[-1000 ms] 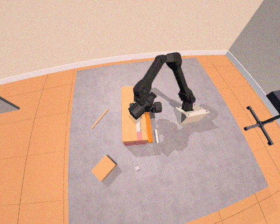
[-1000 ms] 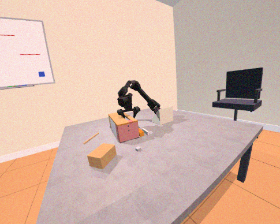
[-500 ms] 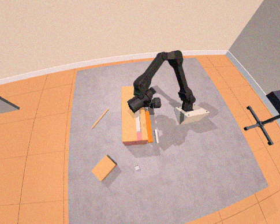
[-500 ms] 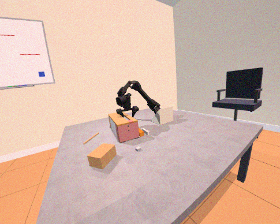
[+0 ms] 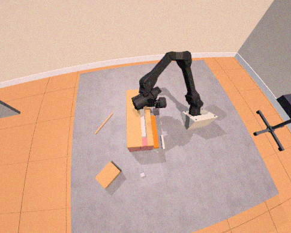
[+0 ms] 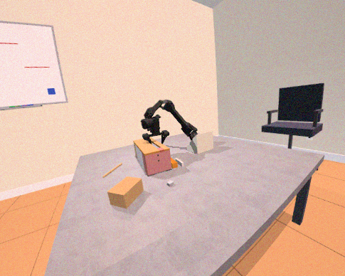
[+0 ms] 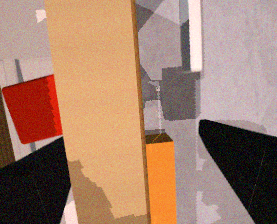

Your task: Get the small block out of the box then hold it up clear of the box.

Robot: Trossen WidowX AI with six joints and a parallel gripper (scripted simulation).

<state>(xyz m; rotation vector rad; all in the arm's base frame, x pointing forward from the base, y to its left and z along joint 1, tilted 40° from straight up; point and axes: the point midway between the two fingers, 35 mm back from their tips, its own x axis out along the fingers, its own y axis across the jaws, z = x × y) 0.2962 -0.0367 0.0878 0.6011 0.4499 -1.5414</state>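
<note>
The red block lies 50 mm ahead of my gripper tip and 30 mm to the right of it. The rest, counted from my gripper tip: box 60 mm to the left, 40 mm ahead, 20 mm below; then white cube 390 mm to the left, 110 mm ahead, 80 mm below; then orange strip 140 mm to the left, 70 mm below, 10 mm behind.
</note>
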